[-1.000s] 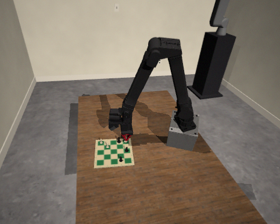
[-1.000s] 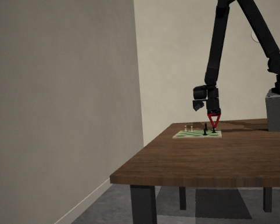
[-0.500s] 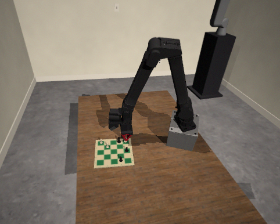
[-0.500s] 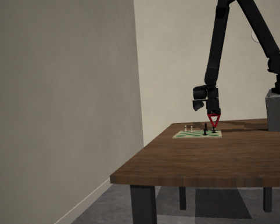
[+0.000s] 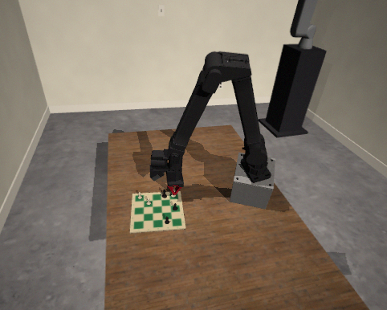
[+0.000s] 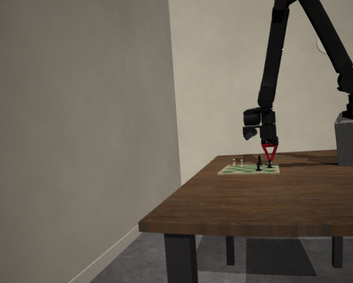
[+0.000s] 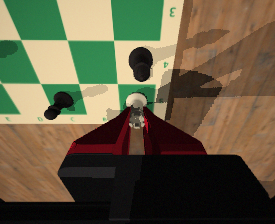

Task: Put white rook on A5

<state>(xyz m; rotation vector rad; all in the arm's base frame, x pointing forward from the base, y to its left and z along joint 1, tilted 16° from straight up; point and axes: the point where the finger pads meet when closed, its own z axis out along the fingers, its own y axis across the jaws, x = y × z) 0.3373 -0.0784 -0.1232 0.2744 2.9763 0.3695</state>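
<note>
The white rook is right at my hand. Round my hand: chessboard 9 cm ahead, 6 cm to the left, 3 cm below.
</note>
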